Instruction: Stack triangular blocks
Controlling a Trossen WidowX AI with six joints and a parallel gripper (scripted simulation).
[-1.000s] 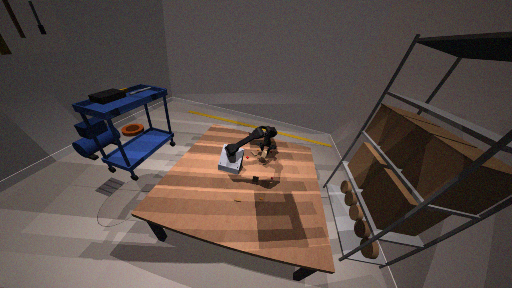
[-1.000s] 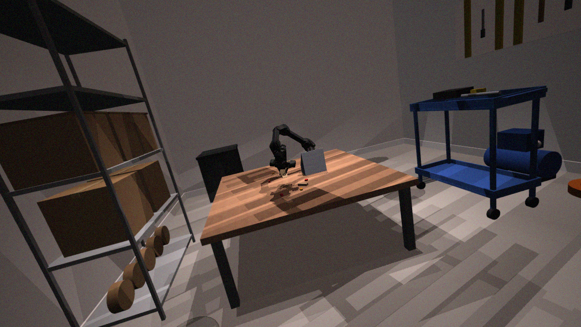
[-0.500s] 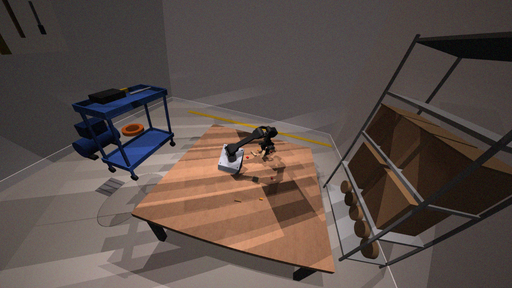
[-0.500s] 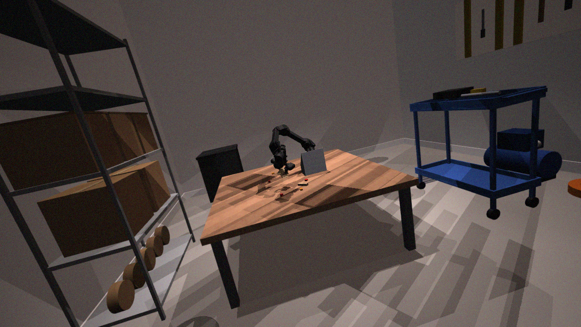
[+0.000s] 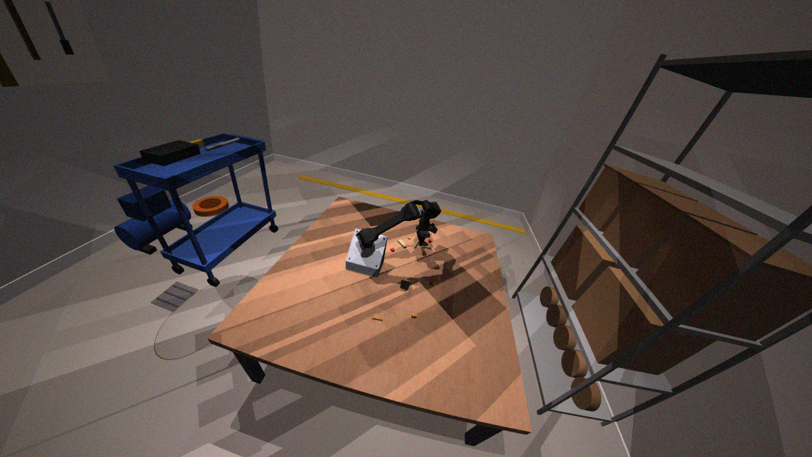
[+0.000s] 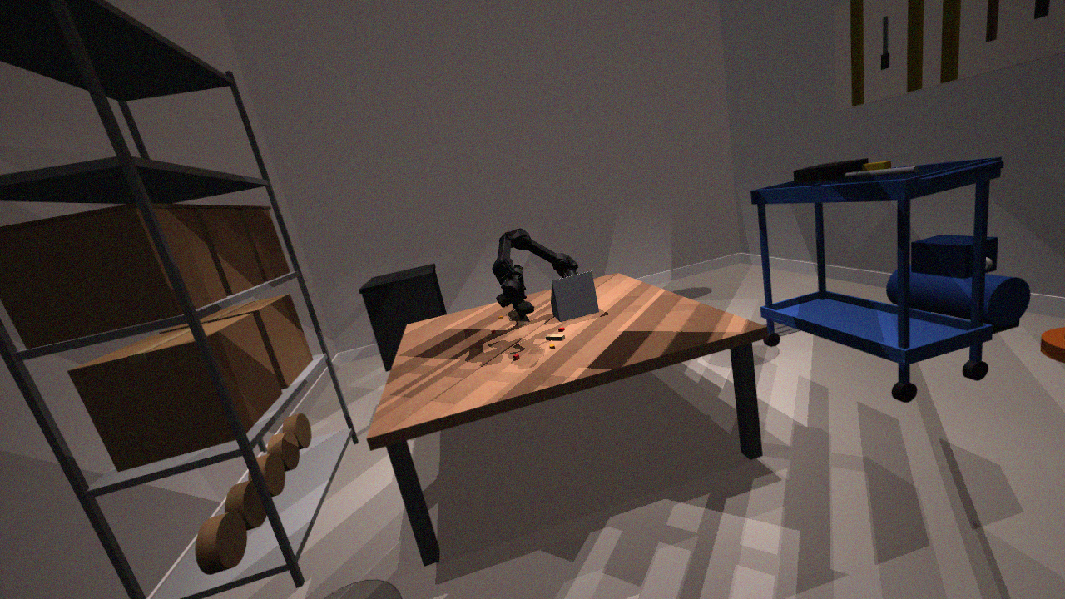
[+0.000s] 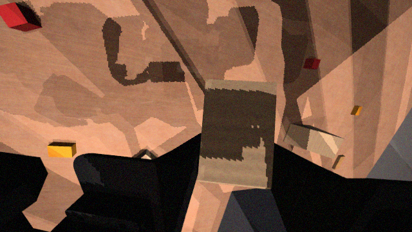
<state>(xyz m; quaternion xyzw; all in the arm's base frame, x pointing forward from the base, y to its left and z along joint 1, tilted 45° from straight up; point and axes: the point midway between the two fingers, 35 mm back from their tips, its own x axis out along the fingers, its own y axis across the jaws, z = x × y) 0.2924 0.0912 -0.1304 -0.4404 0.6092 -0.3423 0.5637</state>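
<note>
The pale triangular block is 10 mm above my gripper tip. Round my gripper tip: pale flat bar: 110 mm behind, 100 mm below, 90 mm to the left.
</note>
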